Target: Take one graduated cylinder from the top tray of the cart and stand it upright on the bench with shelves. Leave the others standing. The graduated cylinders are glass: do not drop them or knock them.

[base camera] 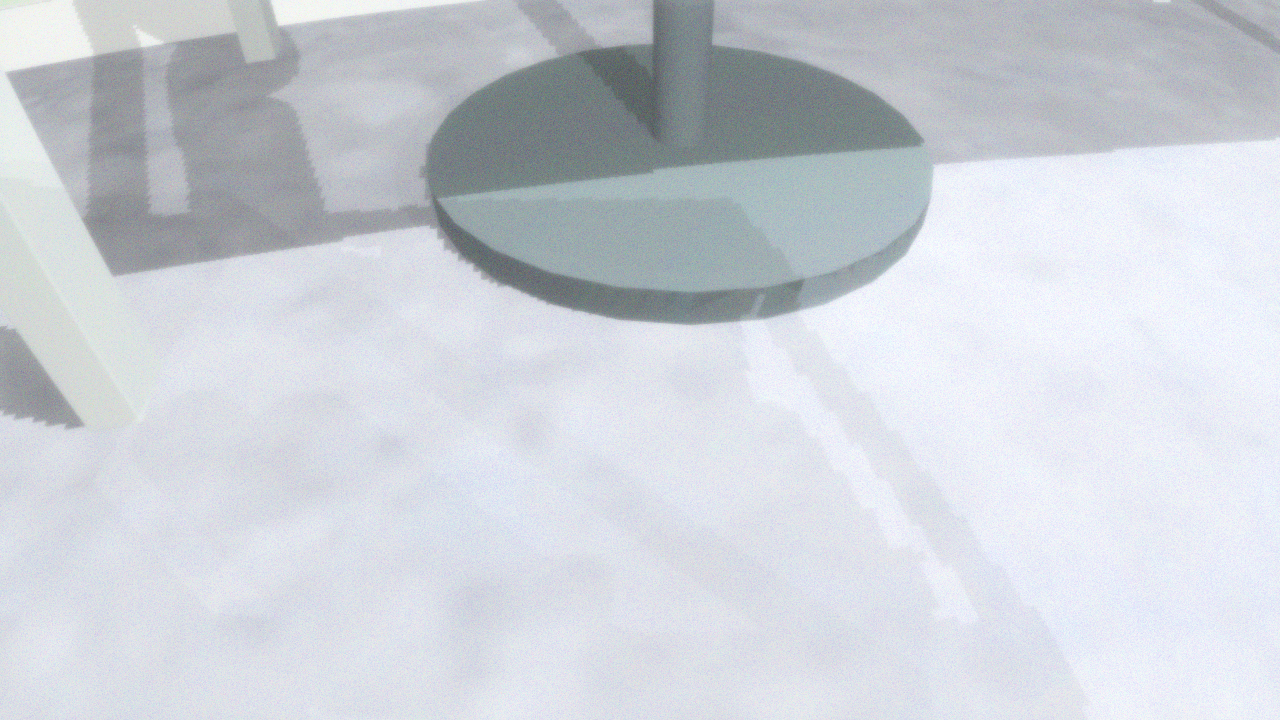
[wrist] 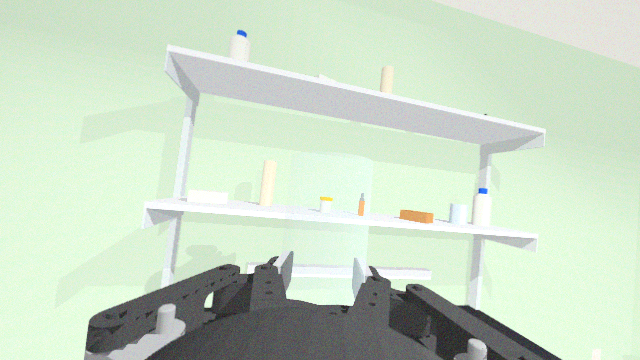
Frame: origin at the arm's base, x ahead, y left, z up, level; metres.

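Seen in the pictures: gripper, fingertip midpoint: (wrist: 322, 267).
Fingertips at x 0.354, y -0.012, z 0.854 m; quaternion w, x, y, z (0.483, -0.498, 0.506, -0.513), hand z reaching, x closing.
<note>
Pixels of each thing's top centre, then the offset from my fingertips to it. "spot": a spot on its surface instead.
- clear glass graduated cylinder at its top centre: (wrist: 339, 157) 0.000 m left, 0.052 m back, 0.073 m up
- white box at its top centre: (wrist: 209, 190) 0.397 m left, 0.617 m ahead, 0.008 m up
- orange block at its top centre: (wrist: 416, 211) 0.406 m right, 0.782 m ahead, 0.008 m up
- pale leg at a spot on its surface: (base camera: 71, 295) spot: 0.357 m left, 0.061 m ahead, 1.146 m down
My gripper (wrist: 322, 267) is shut on a clear glass graduated cylinder (wrist: 330, 200), which shows as a faint, see-through shape rising between the fingertips in the wrist view. Its lower end is hidden behind the gripper. Behind it are the two shelves of the bench, an upper shelf (wrist: 350, 102) and a lower shelf (wrist: 295, 214), on the green wall. The bench top does not show in the wrist view. The cart, its top tray and the other cylinders do not show in either view.
The shelves hold white bottles (wrist: 239, 48) (wrist: 481, 209), beige cylinders (wrist: 267, 183) (wrist: 386, 80), a white box (wrist: 207, 197), an orange block (wrist: 416, 216) and small containers. In the base view, a round grey-green pedestal base (base camera: 716, 241) stands ahead, and a pale leg (base camera: 71, 295) stands at the left.
</note>
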